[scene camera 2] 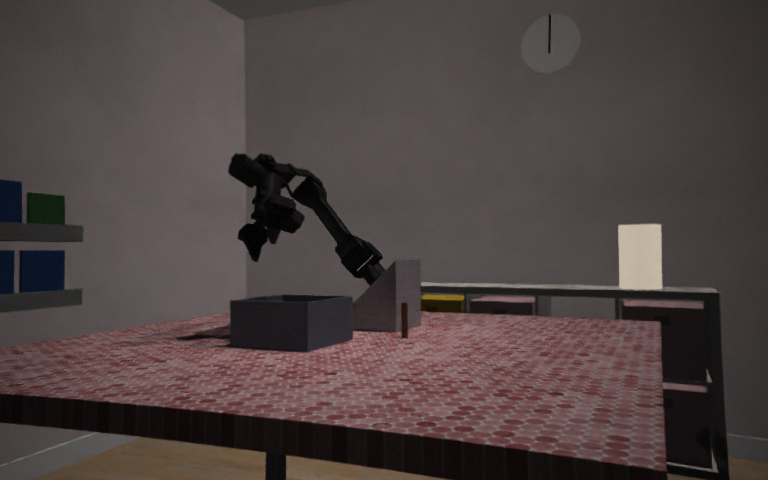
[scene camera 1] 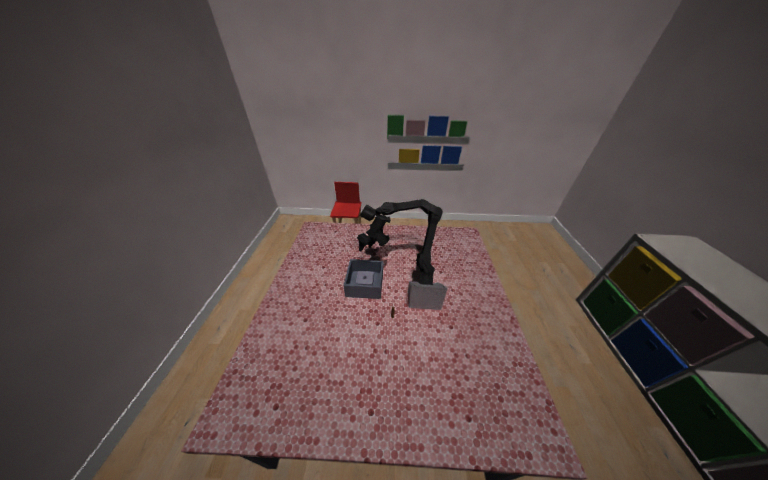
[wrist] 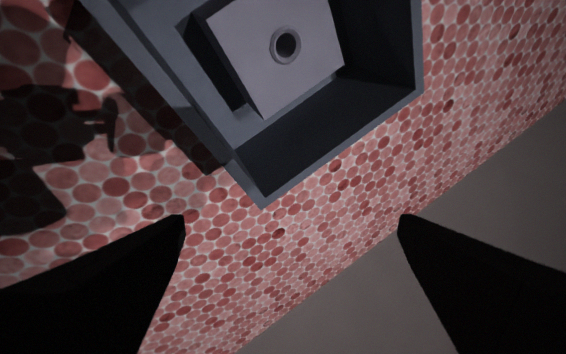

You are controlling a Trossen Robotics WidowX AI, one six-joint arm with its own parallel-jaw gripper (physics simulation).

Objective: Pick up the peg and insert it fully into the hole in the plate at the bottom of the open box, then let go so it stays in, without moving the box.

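Places are measured from the arm's base along level axes (x right, y back, z down), in metres.
Where they show: gripper, between the fingertips: (scene camera 2: 263, 252) (scene camera 1: 364, 249) (wrist: 292, 224); arm's base, origin of its link: (scene camera 2: 383, 284) (scene camera 1: 426, 283).
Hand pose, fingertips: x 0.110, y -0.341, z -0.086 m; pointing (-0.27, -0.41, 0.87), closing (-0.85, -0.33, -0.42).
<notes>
Things, the pixels of their top centre, and the offset from my fingertips. "*": a spot on its surface instead. Level surfaces: height alone.
- small brown peg, centre of its top: (scene camera 2: 404, 303) (scene camera 1: 393, 307) dz +0.118, dx -0.253, dy +0.191 m
- open blue-grey box, centre of its top: (wrist: 312, 57) (scene camera 2: 293, 298) (scene camera 1: 364, 272) dz +0.100, dx -0.075, dy +0.011 m
- light square plate, centre of its top: (wrist: 287, 46) (scene camera 1: 364, 277) dz +0.137, dx -0.075, dy +0.011 m
- round hole, a spot on its surface: (wrist: 286, 45) (scene camera 1: 363, 280) * dz +0.156, dx -0.082, dy +0.005 m
- table, height of its surface: dz +0.198 m
A small brown peg (scene camera 1: 392, 312) (scene camera 2: 404, 320) stands upright on the table, in front of the arm's base and to the right of the box in scene camera 1. The peg does not show in the wrist view. The open blue-grey box (scene camera 1: 363, 291) (scene camera 2: 269, 324) (wrist: 320, 159) holds a light square plate (scene camera 1: 359, 281) (wrist: 250, 60) with a round hole (scene camera 1: 364, 277) (wrist: 286, 45) at its middle. My gripper (scene camera 1: 373, 247) (scene camera 2: 263, 250) (wrist: 292, 224) is open and empty. It hangs in the air above and behind the box in scene camera 1, away from the peg.
The arm's grey wedge-shaped base block (scene camera 1: 425, 296) (scene camera 2: 390, 300) stands right of the box. The table (scene camera 1: 373, 396) (scene camera 2: 481, 384) has a red dotted top, and its edge crosses the wrist view. A red chair (scene camera 1: 346, 202) stands beyond it, and a drawer unit (scene camera 1: 702, 249) at the right.
</notes>
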